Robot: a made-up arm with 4 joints.
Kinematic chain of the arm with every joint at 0, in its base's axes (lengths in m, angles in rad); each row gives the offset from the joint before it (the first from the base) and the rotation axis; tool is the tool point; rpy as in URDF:
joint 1: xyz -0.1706 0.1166 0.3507 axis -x
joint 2: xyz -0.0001 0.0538 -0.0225 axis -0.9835 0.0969 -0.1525
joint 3: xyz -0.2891 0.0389 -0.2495 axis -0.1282 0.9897 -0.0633
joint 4: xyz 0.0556 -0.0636 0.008 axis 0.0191 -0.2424 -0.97
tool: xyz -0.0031 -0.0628 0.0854 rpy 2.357 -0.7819 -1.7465
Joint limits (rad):
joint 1: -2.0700..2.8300
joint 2: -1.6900..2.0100
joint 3: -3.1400..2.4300
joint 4: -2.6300..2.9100
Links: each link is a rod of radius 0.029 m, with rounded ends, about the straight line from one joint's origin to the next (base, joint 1, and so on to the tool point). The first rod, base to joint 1, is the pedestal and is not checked.
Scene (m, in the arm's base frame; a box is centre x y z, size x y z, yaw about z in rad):
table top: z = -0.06
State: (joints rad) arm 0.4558 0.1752 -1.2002 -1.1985
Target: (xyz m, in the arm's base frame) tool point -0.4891 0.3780 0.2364
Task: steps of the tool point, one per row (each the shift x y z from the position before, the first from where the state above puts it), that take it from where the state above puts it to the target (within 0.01 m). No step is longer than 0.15 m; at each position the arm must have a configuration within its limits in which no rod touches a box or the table.
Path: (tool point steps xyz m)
1: -0.0037 0.0154 -0.0414
2: -0.0022 0.0446 -0.0428
3: -0.0011 0.0763 -0.0228
4: -0.0008 0.0950 0.0188
5: -0.0016 0.0870 0.0713

